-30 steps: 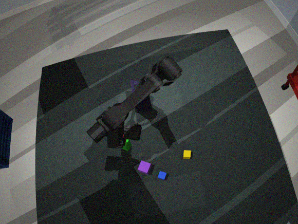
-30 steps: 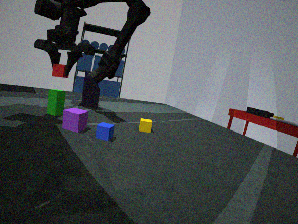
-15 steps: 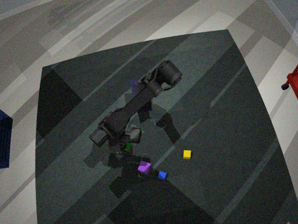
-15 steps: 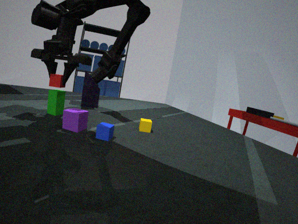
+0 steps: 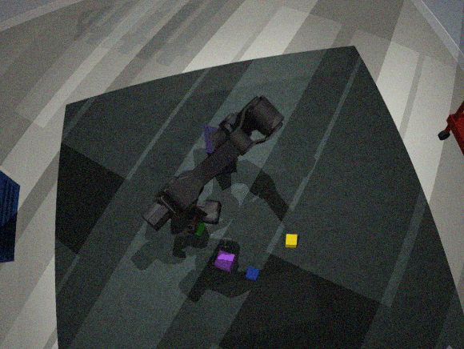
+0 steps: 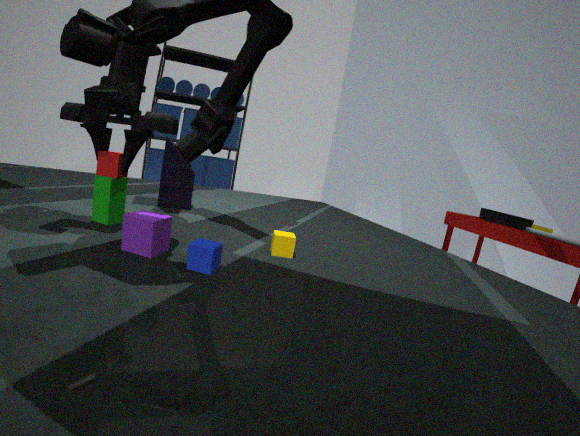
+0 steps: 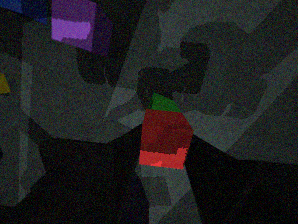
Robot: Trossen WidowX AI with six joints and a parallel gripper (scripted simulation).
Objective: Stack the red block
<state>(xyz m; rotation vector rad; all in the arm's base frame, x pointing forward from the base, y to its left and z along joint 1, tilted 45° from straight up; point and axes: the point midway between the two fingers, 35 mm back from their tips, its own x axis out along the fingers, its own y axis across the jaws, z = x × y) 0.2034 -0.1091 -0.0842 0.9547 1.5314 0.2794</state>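
Right now the red block is 1 cm above my gripper tip. The rest, counted from my gripper tip: yellow block (13 cm ahead, 26 cm to the left, 7 cm below); blue block (19 cm ahead, 12 cm to the left, 7 cm below); purple block (13 cm ahead, 6 cm to the left, 6 cm below).
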